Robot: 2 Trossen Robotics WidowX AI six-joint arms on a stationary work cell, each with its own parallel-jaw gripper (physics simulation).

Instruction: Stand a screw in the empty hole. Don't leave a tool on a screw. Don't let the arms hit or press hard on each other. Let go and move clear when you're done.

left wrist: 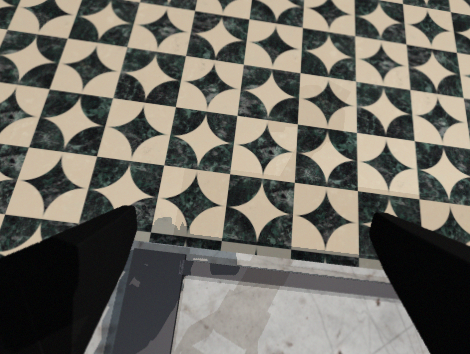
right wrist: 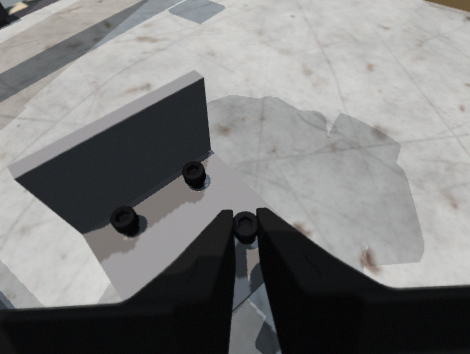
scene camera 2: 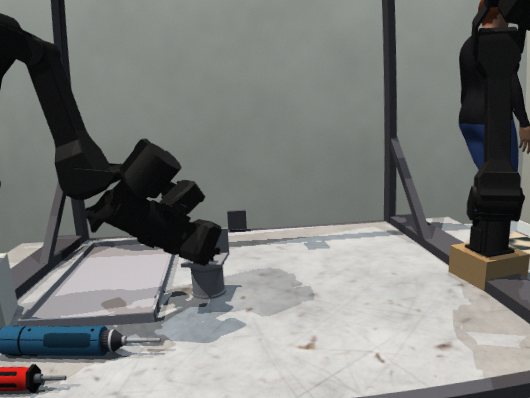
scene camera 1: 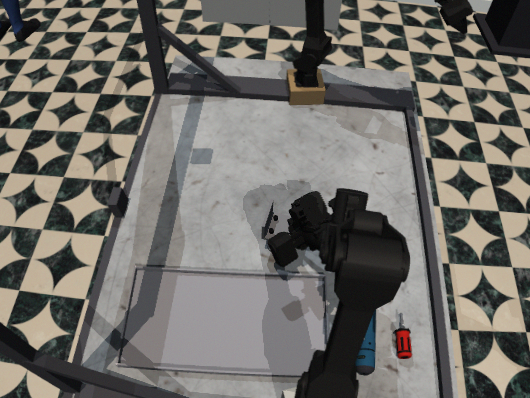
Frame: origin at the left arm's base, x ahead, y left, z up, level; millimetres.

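Seen in the pictures: left gripper, fingertip midpoint: point(left wrist: 254, 220) point(scene camera 1: 459, 22); right gripper, fingertip midpoint: point(right wrist: 244, 219) point(scene camera 2: 212, 253) point(scene camera 1: 290, 219); left arm's base at its link origin: point(scene camera 2: 489, 249) point(scene camera 1: 305, 79).
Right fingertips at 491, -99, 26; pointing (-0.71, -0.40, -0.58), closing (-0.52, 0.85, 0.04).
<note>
Pixels of each thing's middle, then the offset from my right fingertips to it, as dx, dy, dz.
- black socket-head screw at the middle of its body: point(right wrist: 245, 231) +3, +2, -4
- grey angle bracket at the middle of its body: point(right wrist: 183, 215) point(scene camera 2: 205, 247) point(scene camera 1: 281, 223) +11, -20, +4
- blue electric screwdriver at the middle of its body: point(scene camera 2: 75, 341) point(scene camera 1: 366, 316) +210, +141, -59
- red screwdriver at the middle of its body: point(scene camera 2: 28, 378) point(scene camera 1: 402, 334) +254, +212, -64
- shallow tray at the middle of its body: point(scene camera 1: 225, 320) point(scene camera 2: 115, 272) +193, -148, -71
- wooden block at the middle of its body: point(scene camera 2: 487, 263) point(scene camera 1: 305, 86) -491, +99, -52
My right gripper point(right wrist: 244, 219) is shut on a black socket-head screw point(right wrist: 245, 227), held head up at the near right part of the grey angle bracket point(right wrist: 165, 220) point(scene camera 1: 269, 222). Whether its tip is in the hole is hidden behind the fingers and head. Two other black screws point(right wrist: 194, 173) point(right wrist: 124, 219) stand upright in the bracket along the foot of its upright wall. The bracket sits on a round grey pedestal point(scene camera 2: 208, 281). In scene camera 2 the fingertips are hidden behind the wrist parts. My left gripper point(left wrist: 254, 220) is open and empty, far from the bracket, facing the floor beyond the table edge.
A blue electric screwdriver point(scene camera 2: 65, 340) point(scene camera 1: 367, 345) and a red screwdriver point(scene camera 2: 17, 378) point(scene camera 1: 403, 343) lie at the near side of the table. A shallow tray point(scene camera 1: 220, 320) point(scene camera 2: 110, 280) lies beside the pedestal. The left arm's base stands on a wooden block point(scene camera 1: 306, 95) point(scene camera 2: 467, 266).
</note>
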